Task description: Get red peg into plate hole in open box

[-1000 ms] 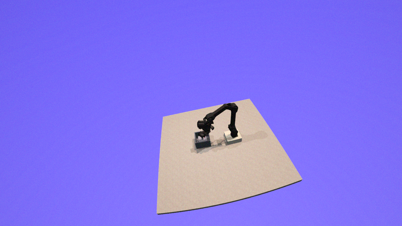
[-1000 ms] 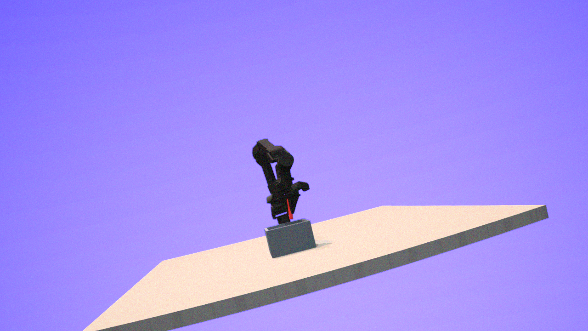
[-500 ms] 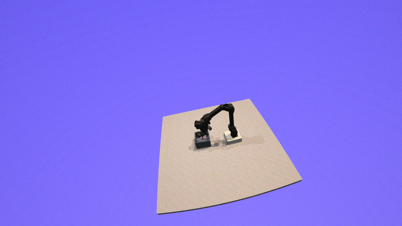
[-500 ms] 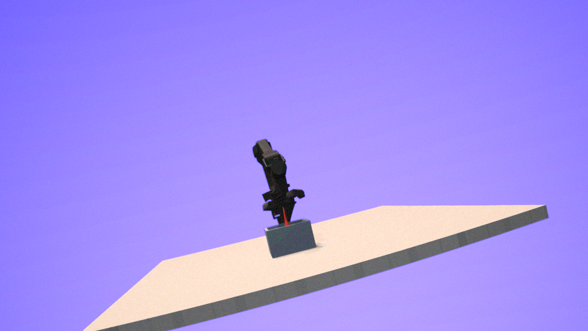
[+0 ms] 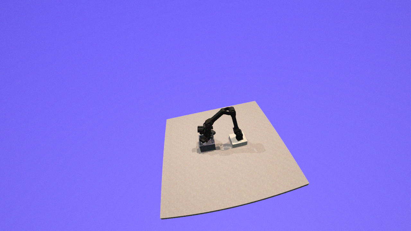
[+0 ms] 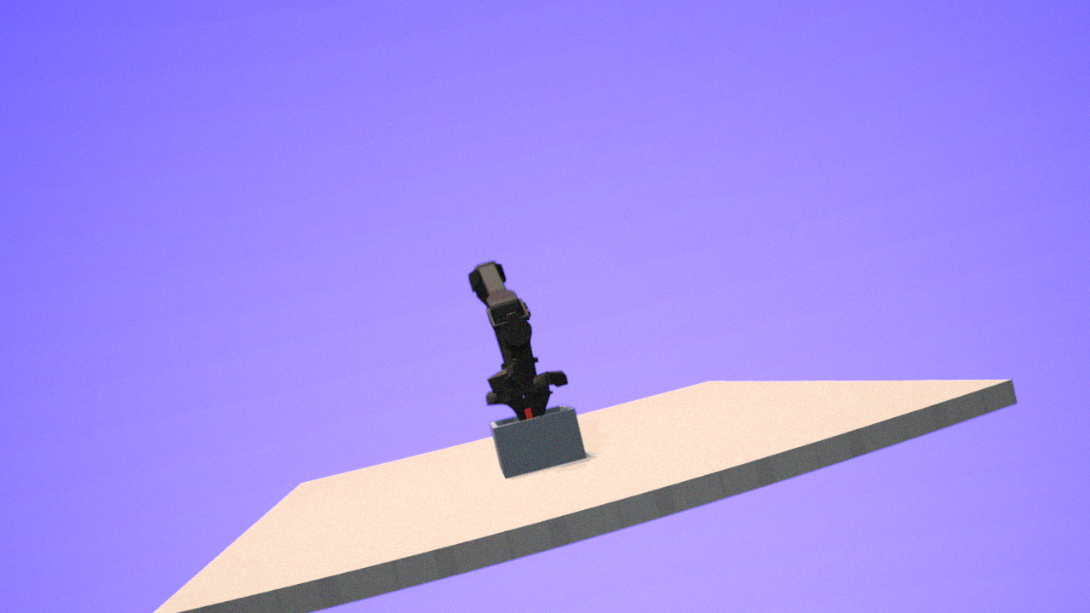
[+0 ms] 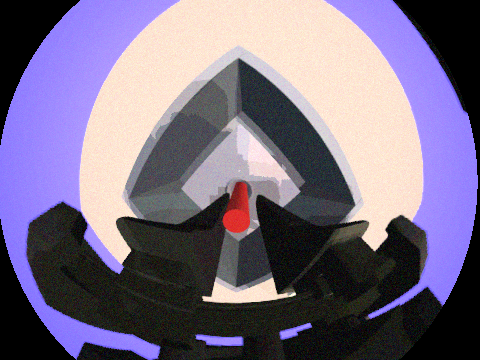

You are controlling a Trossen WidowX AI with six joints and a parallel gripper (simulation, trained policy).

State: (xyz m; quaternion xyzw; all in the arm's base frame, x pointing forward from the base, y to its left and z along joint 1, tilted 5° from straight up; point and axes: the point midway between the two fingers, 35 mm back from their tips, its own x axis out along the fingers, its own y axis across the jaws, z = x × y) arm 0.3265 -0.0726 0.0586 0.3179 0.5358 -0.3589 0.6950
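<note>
The red peg lies right at my gripper tip. Also, from my gripper tip: grey box (4 cm below, 1 cm ahead); pale plate (2 cm below, 1 cm ahead).
</note>
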